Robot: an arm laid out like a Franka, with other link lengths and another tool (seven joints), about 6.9 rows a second.
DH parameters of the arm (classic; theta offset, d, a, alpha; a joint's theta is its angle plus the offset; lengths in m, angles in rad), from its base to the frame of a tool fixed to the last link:
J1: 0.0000 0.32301 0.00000 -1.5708
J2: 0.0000 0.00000 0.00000 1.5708
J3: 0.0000 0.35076 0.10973 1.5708
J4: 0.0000 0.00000 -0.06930 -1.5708
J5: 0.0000 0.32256 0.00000 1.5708
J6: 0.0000 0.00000 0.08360 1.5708
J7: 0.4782 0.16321 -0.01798 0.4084
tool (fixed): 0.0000 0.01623 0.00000 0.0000
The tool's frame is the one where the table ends.
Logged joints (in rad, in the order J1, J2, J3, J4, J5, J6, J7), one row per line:
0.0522 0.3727 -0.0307 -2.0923 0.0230 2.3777 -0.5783
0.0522 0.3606 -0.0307 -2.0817 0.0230 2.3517 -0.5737
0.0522 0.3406 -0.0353 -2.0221 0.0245 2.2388 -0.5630
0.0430 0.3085 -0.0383 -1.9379 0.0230 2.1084 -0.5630
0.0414 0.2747 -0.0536 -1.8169 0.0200 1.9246 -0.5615
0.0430 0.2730 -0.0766 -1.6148 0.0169 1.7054 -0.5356
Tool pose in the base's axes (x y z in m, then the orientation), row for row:
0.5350 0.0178 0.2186 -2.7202 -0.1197 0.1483
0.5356 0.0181 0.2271 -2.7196 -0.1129 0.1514
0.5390 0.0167 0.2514 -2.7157 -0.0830 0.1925
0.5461 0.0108 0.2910 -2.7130 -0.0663 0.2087
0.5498 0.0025 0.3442 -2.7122 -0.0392 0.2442
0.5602 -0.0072 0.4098 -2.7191 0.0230 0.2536
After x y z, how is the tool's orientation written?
As a rotation vector, in radians.
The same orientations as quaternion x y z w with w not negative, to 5 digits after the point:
-0.97618 -0.04296 0.05322 0.20588
-0.97615 -0.04052 0.05434 0.20623
-0.97536 -0.02981 0.06914 0.20739
-0.97488 -0.02382 0.07499 0.20835
-0.97418 -0.01408 0.08771 0.20755
-0.97474 0.00824 0.09091 0.20386

